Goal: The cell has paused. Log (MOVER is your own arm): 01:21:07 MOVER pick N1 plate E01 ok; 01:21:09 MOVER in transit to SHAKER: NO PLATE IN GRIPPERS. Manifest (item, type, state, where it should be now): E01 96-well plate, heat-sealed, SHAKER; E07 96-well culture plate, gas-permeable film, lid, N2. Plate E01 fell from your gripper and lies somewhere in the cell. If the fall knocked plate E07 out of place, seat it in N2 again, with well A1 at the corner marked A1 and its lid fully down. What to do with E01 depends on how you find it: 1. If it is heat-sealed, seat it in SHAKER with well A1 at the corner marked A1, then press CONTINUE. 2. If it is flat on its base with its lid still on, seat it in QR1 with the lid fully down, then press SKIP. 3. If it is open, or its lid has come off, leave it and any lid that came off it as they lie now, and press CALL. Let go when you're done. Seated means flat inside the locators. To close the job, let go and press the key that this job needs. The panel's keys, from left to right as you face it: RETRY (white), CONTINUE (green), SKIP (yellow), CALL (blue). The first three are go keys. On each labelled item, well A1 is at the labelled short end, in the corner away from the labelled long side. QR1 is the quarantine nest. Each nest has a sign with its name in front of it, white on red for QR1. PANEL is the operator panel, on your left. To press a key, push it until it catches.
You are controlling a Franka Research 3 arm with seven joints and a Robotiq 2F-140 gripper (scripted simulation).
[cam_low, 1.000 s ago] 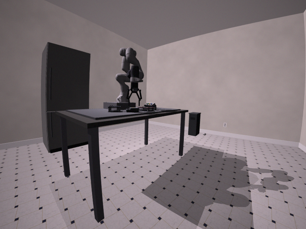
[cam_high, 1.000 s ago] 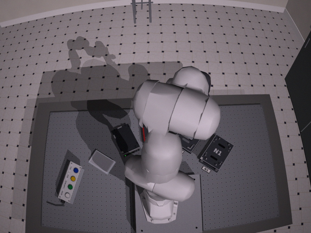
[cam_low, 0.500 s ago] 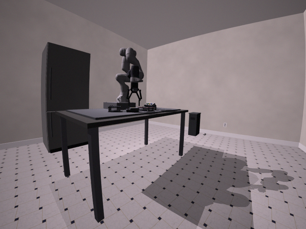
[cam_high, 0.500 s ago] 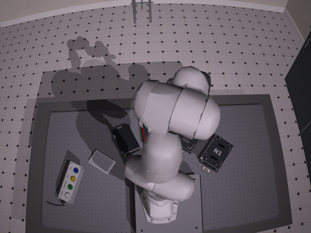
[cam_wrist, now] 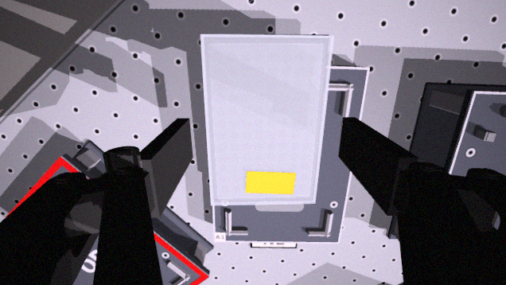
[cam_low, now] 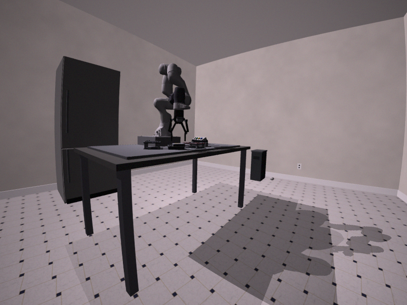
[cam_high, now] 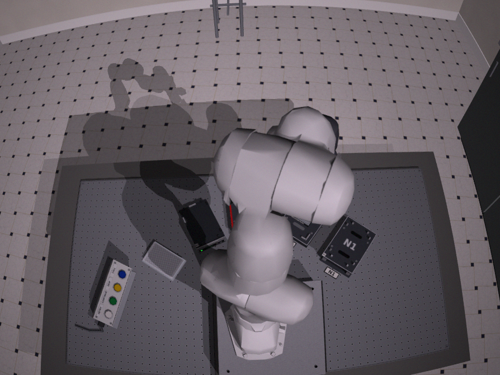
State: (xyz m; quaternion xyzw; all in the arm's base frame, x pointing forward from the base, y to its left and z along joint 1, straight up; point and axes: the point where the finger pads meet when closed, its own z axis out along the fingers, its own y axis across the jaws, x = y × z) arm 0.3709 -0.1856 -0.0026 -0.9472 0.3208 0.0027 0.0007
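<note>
Right now my hand is 40 mm above the lidded culture plate. Round my hand: grey N2 nest: 40 mm behind, 10 mm to the left, 70 mm below; then A1 corner mark: 60 mm behind, 100 mm to the left, 60 mm below; then plate E01: 170 mm behind, 480 mm to the left, 80 mm below.
</note>
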